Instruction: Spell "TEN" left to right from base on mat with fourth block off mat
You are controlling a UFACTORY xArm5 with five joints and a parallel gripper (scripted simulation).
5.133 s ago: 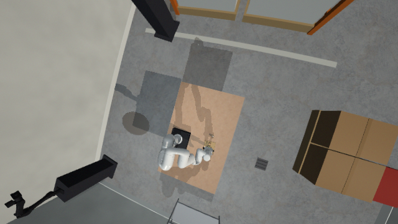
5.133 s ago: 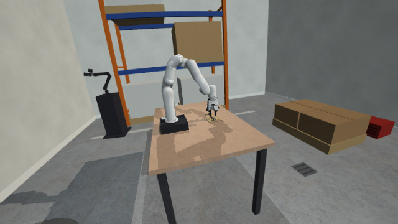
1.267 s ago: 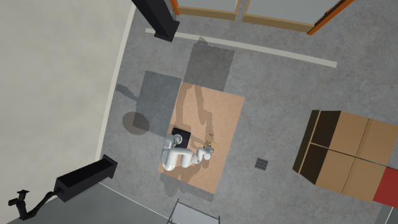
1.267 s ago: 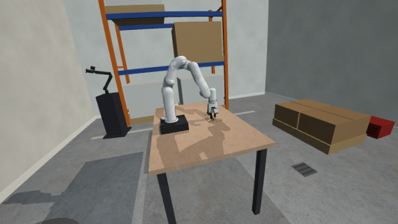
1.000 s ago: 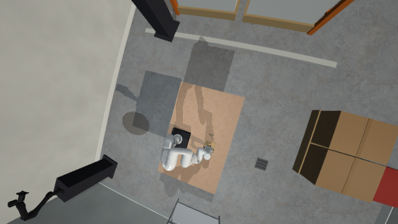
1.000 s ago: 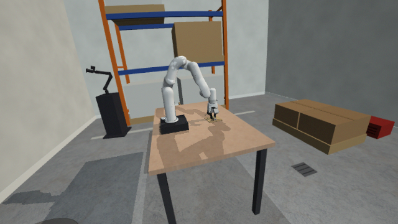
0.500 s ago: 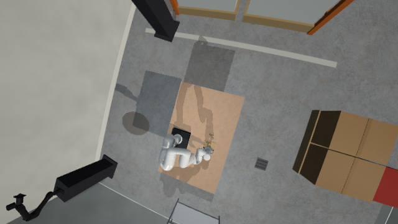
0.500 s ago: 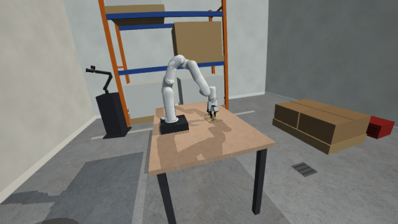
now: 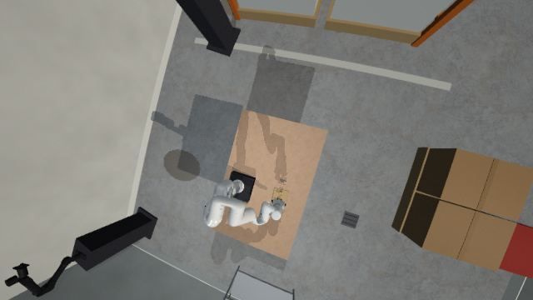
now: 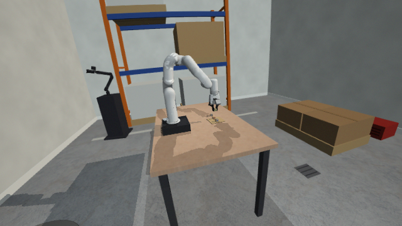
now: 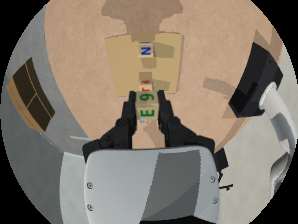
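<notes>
Now: the tan mat 120 mm below my hand.
</notes>
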